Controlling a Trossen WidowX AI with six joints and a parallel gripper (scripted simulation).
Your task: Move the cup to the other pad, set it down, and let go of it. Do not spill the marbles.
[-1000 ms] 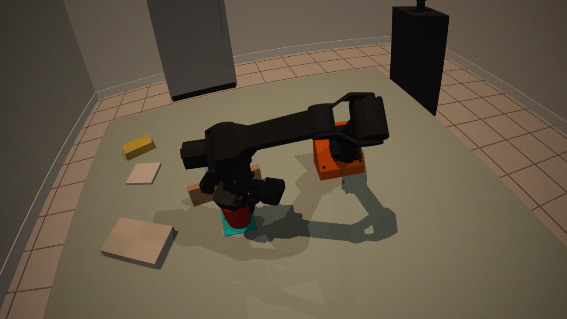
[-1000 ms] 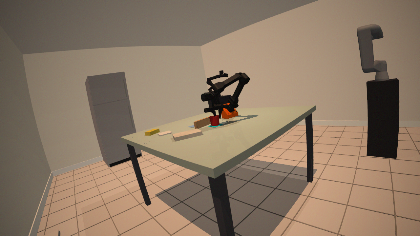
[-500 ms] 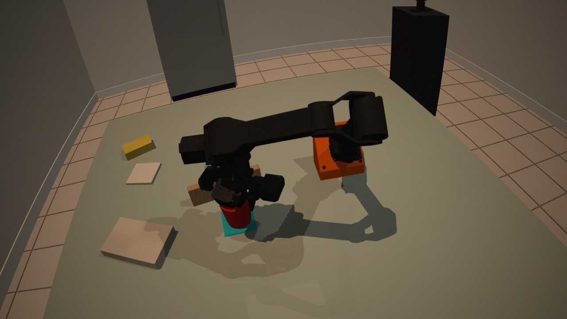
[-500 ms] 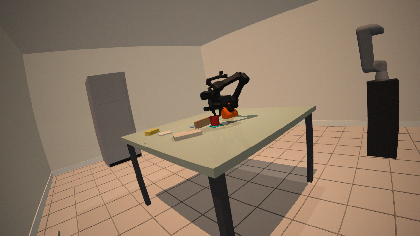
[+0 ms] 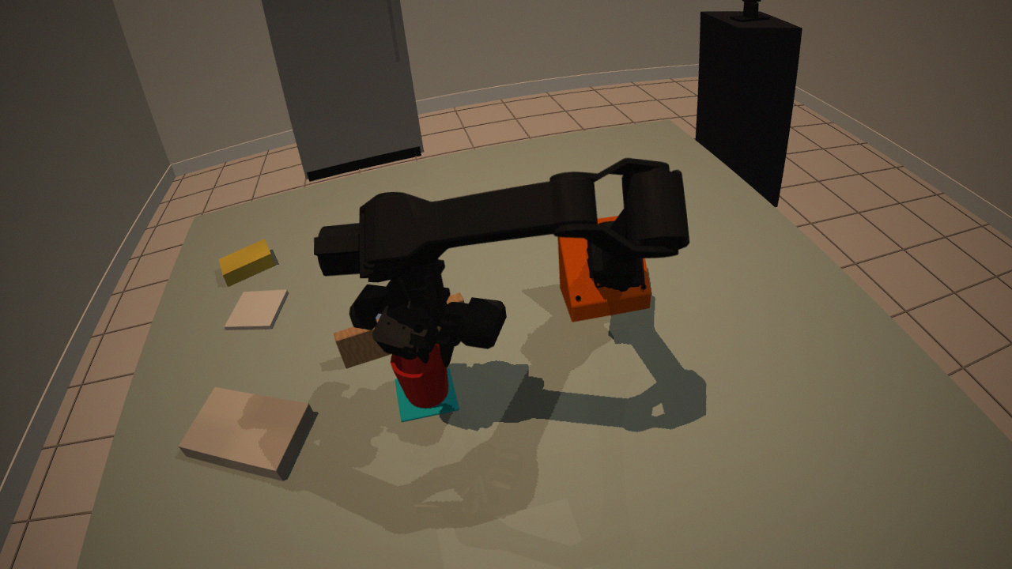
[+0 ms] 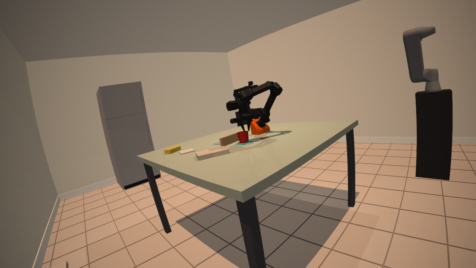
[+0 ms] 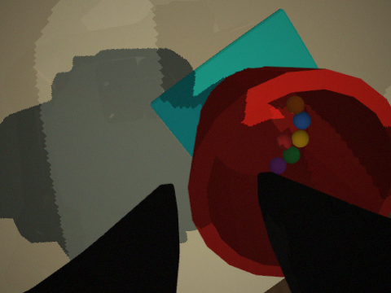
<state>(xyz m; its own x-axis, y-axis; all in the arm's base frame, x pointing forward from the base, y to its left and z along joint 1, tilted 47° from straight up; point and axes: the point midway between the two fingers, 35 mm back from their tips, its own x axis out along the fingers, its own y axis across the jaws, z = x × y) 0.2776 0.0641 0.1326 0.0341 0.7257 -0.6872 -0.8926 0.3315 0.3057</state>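
My gripper tip is now 3 cm short of the red cup, 2 cm to the left of it and 3 cm above it. The rest, counted from my gripper tip: yellow block 38 cm ahead, 43 cm to the right, 6 cm below; then tan slab 30 cm ahead, 2 cm to the left, 6 cm below; then small tan tile 33 cm ahead, 28 cm to the right, 7 cm below.
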